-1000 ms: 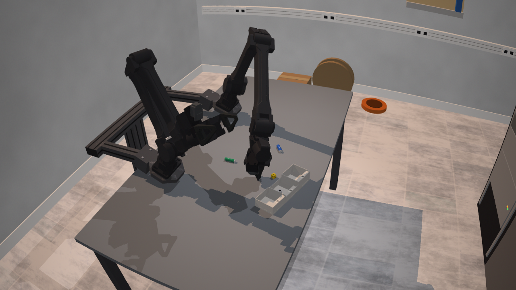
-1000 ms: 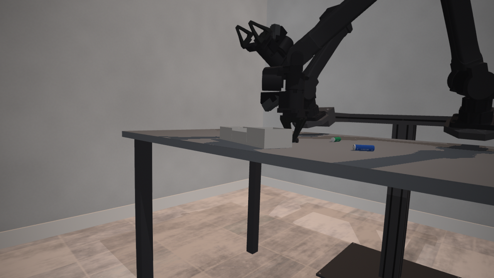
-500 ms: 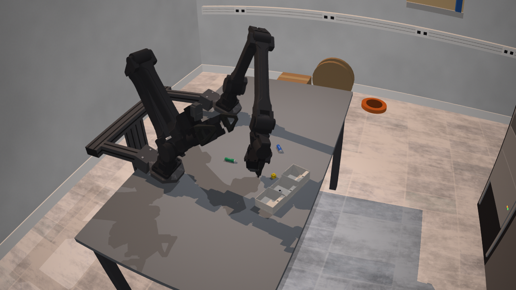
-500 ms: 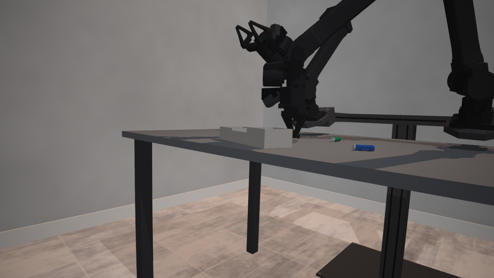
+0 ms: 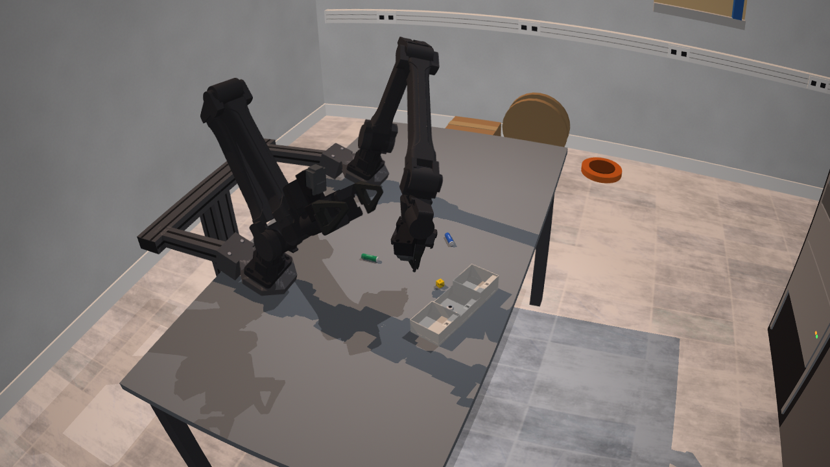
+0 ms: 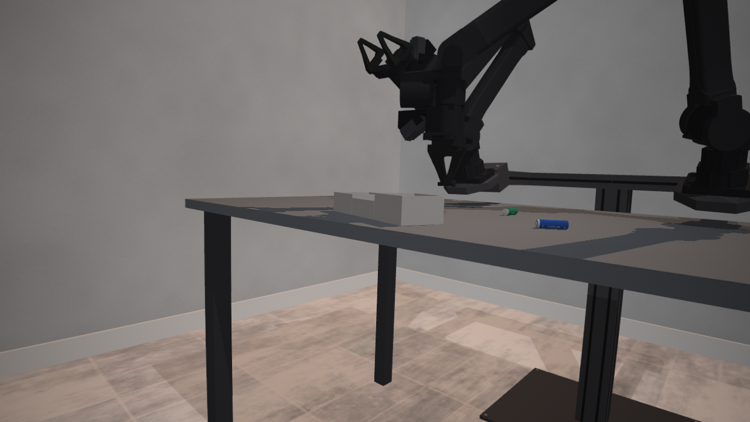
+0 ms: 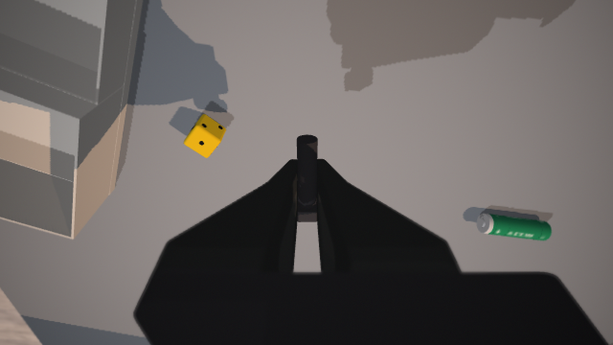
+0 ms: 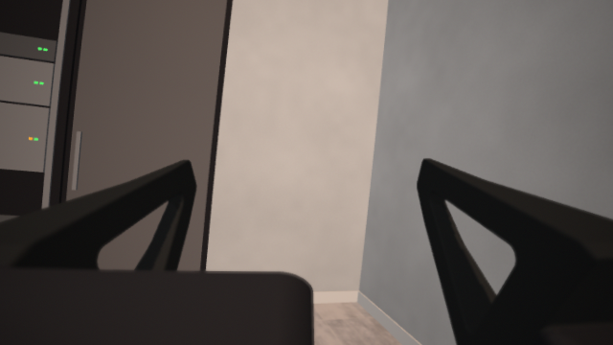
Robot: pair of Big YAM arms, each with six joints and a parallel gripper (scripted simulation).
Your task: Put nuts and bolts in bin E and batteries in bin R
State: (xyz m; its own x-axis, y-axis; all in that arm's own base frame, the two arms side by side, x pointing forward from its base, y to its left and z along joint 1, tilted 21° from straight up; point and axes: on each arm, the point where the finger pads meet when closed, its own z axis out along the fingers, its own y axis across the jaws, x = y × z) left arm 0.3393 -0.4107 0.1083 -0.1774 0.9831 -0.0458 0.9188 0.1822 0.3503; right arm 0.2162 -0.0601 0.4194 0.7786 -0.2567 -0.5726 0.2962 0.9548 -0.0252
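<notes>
Right now my left hand is 1 cm to the right of the black bolt. Round my left hand: hex nut 12 cm ahead, 6 cm to the right, 6 cm below; then bin row 13 cm ahead, 5 cm to the right, 5 cm below; then yellow die 6 cm below, 6 cm ahead, 2 cm to the left.
</notes>
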